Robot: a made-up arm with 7 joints.
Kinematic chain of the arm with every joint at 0, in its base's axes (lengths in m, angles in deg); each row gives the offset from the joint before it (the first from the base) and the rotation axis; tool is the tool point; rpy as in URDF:
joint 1: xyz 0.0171 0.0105 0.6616 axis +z
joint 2: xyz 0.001 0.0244 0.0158 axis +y
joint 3: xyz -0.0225 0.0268 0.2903 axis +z
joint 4: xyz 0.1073 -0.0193 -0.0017 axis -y
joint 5: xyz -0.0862 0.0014 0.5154 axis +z
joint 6: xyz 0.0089 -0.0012 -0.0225 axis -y
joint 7: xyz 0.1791 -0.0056 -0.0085 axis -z
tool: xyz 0.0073 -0.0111 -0.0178 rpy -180 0 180
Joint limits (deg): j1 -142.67..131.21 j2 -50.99..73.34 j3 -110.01..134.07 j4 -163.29..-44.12 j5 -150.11..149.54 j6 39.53..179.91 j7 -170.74..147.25
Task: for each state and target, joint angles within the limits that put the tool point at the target. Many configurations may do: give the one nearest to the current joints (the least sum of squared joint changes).
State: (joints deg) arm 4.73 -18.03 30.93 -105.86 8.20 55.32 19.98
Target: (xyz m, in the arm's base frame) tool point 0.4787 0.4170 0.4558
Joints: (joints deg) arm 6.64 16.97 29.61 -120.35 7.78 61.63 18.78
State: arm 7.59 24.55 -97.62 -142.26 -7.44 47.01 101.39
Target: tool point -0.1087 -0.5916 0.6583
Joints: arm 5.61 8.44 -99.97 -121.59 -9.98 71.27 99.87
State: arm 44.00 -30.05 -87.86 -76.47 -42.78 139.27 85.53
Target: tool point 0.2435 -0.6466 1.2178
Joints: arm 48.00 -31.79 -90.96 -72.29 -41.41 134.68 84.83
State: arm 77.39 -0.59 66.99 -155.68 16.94 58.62 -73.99
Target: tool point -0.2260 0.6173 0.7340
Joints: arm 63.21 -23.56 44.34 -126.49 14.08 65.77 -73.82
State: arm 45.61 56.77 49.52 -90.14 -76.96 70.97 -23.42
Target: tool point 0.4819 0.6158 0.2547
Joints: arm 27.32 61.90 29.94 -86.29 -77.99 68.15 -23.45
